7 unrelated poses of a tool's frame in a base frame.
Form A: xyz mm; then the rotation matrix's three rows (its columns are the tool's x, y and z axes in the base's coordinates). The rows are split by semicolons.
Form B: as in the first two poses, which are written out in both.
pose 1, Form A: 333.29 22.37 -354.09; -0.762 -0.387 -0.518; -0.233 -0.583 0.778; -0.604 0.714 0.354
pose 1, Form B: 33.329 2.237 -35.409; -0.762 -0.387 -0.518; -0.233 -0.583 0.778; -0.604 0.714 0.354
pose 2, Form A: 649.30 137.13 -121.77; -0.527 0.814 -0.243; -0.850 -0.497 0.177; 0.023 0.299 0.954
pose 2, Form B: 64.930 13.713 -12.177; -0.527 0.814 -0.243; -0.850 -0.497 0.177; 0.023 0.299 0.954
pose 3, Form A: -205.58 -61.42 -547.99; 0.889 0.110 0.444; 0.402 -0.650 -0.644; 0.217 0.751 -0.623
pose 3, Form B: -20.558 -6.142 -54.799; 0.889 0.110 0.444; 0.402 -0.650 -0.644; 0.217 0.751 -0.623
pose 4, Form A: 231.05 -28.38 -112.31; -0.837 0.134 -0.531; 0.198 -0.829 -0.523; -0.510 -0.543 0.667
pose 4, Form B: 23.105 -2.838 -11.231; -0.837 0.134 -0.531; 0.198 -0.829 -0.523; -0.510 -0.543 0.667
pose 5, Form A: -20.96 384.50 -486.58; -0.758 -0.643 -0.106; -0.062 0.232 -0.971; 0.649 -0.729 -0.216
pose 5, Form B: -2.096 38.450 -48.658; -0.758 -0.643 -0.106; -0.062 0.232 -0.971; 0.649 -0.729 -0.216
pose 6, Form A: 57.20 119.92 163.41; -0.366 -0.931 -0.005; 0.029 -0.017 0.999; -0.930 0.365 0.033
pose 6, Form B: 5.720 11.992 16.341; -0.366 -0.931 -0.005; 0.029 -0.017 0.999; -0.930 0.365 0.033
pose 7, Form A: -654.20 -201.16 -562.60; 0.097 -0.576 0.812; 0.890 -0.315 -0.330; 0.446 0.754 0.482
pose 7, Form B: -65.420 -20.116 -56.260; 0.097 -0.576 0.812; 0.890 -0.315 -0.330; 0.446 0.754 0.482
